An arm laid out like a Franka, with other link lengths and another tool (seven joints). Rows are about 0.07 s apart.
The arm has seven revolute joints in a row. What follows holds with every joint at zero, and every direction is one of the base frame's. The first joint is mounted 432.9 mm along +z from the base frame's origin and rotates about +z. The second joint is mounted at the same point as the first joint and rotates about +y. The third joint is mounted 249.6 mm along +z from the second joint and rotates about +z. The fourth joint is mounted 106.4 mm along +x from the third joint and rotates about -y. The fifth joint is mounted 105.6 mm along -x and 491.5 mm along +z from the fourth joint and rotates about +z. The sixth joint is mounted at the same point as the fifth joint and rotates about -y. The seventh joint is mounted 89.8 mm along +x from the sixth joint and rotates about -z. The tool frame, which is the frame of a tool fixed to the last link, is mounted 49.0 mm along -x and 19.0 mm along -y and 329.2 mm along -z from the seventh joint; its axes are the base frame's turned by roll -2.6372, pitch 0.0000 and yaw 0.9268 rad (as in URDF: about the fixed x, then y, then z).
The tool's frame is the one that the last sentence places.
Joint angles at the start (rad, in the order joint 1, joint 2, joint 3, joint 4, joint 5, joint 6, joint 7):
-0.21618 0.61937 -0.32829 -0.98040 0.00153 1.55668 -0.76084
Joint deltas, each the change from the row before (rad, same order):
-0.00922 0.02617 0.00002 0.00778 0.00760 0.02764 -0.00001
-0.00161 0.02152 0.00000 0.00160 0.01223 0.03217 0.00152
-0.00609 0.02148 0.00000 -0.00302 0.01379 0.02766 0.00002
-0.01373 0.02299 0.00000 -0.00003 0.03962 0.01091 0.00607
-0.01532 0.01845 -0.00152 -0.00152 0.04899 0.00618 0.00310
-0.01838 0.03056 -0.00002 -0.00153 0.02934 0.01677 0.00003
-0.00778 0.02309 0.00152 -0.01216 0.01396 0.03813 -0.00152
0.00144 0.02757 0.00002 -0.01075 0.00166 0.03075 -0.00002
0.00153 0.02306 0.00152 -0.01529 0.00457 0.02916 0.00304
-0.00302 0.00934 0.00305 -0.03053 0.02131 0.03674 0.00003
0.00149 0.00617 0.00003 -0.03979 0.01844 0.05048 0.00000
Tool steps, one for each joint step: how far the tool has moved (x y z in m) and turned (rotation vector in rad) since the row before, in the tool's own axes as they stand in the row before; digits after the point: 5 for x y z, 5 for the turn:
-0.00252 0.01447 0.00874 -0.00894 0.00185 0.00400
0.00420 0.01498 0.00733 -0.01373 0.00426 -0.00273
0.00129 0.01355 0.01248 -0.00407 0.00839 -0.00091
0.00436 0.00975 0.01775 0.00935 0.03984 0.00008
0.00398 0.00748 0.01658 0.00996 0.04955 -0.00235
-0.00447 0.01203 0.02312 0.01332 0.02947 0.00562
-0.00230 0.01564 0.01822 -0.00407 0.01088 0.00246
0.00024 0.01381 0.02157 0.00690 -0.00510 0.00164
0.00205 0.01200 0.02197 0.00828 0.00096 0.00230
0.00290 0.01101 0.02070 0.00090 0.02214 -0.00012
0.00138 0.01254 0.02088 -0.00707 0.01686 0.00317

